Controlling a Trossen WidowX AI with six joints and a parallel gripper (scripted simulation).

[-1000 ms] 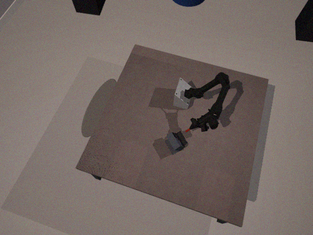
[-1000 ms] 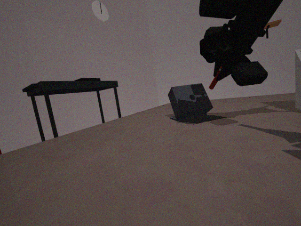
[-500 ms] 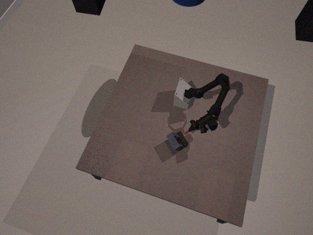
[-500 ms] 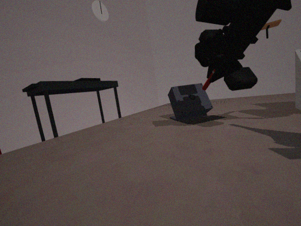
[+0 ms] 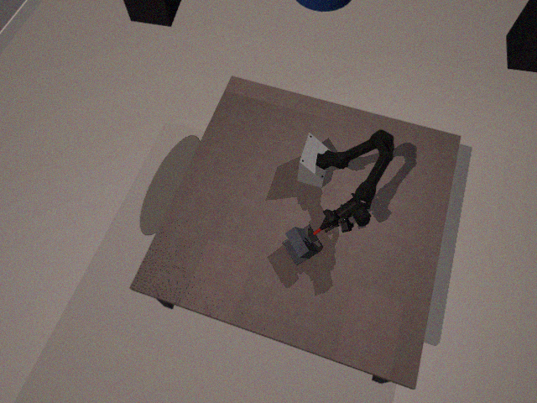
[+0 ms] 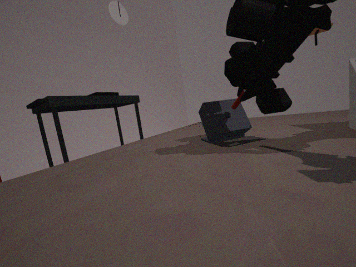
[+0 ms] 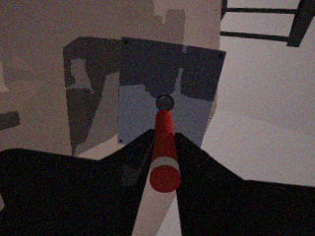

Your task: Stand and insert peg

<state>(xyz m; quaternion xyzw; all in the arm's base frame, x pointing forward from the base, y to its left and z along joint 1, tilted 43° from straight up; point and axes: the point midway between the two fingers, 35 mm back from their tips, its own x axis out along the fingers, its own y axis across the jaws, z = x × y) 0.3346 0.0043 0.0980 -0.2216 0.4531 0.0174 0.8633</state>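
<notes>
My gripper tip is now 80 mm to the left of the sloped panel, 60 mm short of it and 60 mm above it. From my gripper tip the other things lie so: red peg 10 mm to the left, 10 mm behind, 10 mm above.
</notes>
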